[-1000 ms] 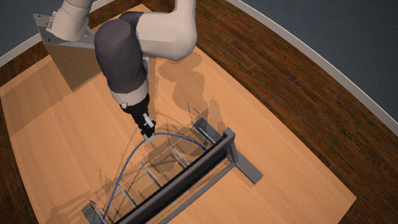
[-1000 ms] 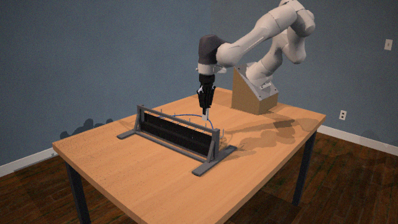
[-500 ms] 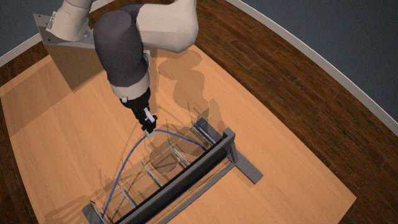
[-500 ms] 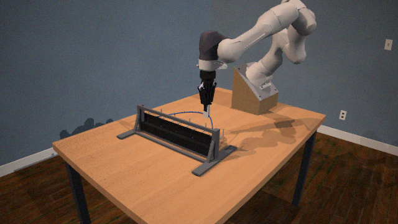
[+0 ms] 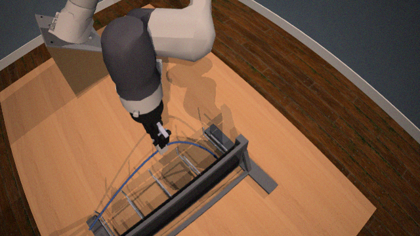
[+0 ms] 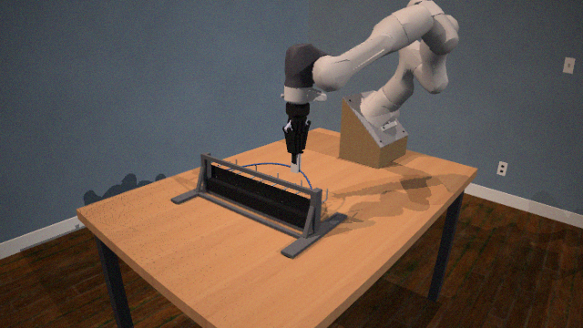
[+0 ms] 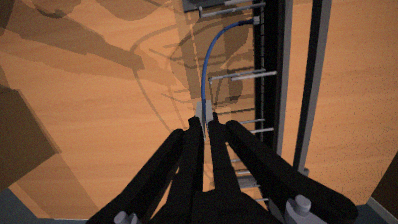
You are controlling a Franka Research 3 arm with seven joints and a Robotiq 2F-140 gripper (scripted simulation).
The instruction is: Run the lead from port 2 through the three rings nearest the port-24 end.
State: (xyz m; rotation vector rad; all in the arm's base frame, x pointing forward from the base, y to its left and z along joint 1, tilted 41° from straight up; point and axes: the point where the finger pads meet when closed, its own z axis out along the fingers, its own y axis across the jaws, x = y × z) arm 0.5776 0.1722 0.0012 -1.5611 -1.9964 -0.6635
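My gripper is now 140 mm short of the rack, 80 mm above it and 40 mm to the left of it.
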